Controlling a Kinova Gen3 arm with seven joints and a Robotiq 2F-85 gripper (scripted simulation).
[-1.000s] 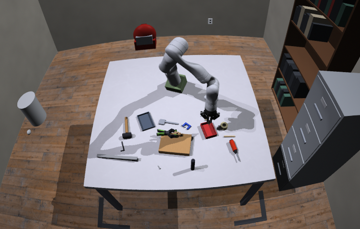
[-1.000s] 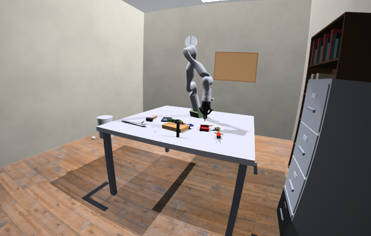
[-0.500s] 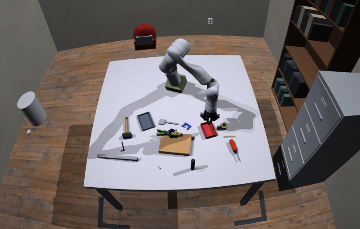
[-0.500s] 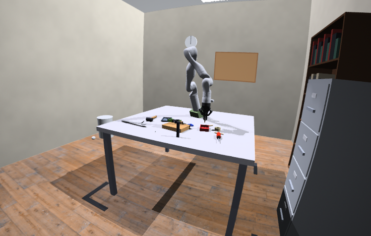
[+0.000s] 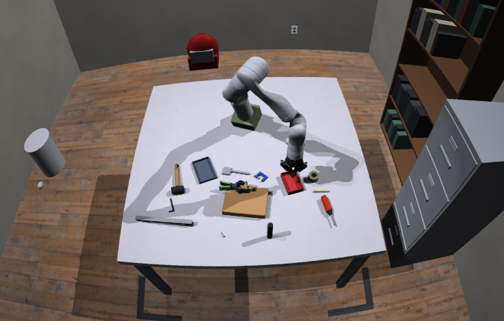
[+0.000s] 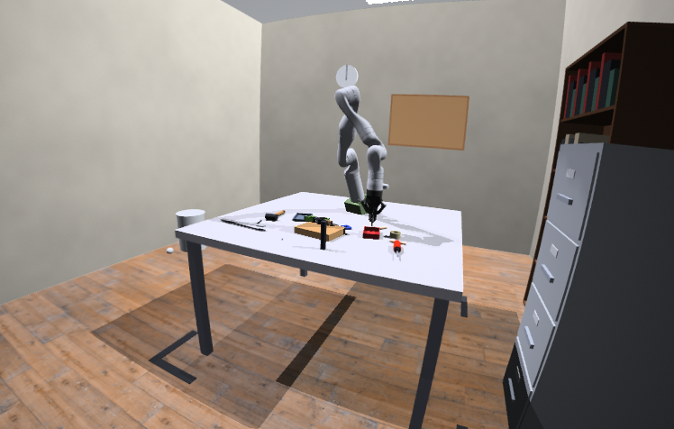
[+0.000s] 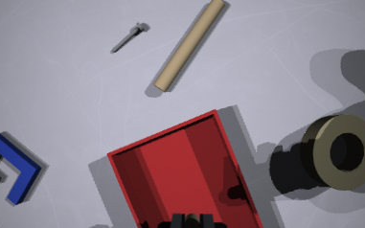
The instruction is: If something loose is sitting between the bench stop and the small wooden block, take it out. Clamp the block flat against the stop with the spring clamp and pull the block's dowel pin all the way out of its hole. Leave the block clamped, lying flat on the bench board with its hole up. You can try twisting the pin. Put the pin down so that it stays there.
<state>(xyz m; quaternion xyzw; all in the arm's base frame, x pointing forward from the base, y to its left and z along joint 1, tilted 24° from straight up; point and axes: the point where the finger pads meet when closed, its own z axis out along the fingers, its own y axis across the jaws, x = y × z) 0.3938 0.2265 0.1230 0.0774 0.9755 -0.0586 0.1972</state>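
The red tray is 8 cm below my hand. The rest, counted from my hand: round dowel pin: 2 cm below; then wooden bench board: 23 cm to the right, 9 cm ahead, 6 cm below; then wooden block: 21 cm to the right, 4 cm below, 4 cm ahead.
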